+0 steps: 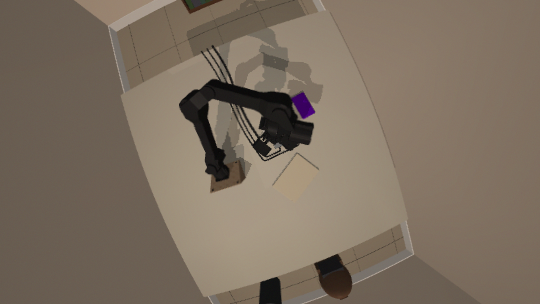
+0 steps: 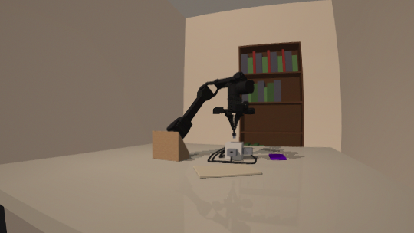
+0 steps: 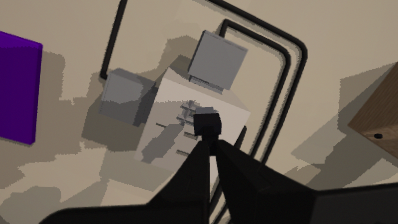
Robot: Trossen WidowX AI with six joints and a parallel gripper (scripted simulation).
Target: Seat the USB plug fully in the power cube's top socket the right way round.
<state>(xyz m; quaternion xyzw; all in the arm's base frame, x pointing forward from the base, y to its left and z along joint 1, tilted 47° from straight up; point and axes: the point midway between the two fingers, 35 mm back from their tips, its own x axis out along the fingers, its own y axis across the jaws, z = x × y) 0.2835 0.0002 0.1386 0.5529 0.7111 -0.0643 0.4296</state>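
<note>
The black USB plug is 20 mm below my gripper tip. The rest, counted from my gripper tip: beige pad (230 mm to the right, 130 mm below, 40 mm ahead); then purple block (190 mm ahead, 130 mm below, 110 mm to the left).
</note>
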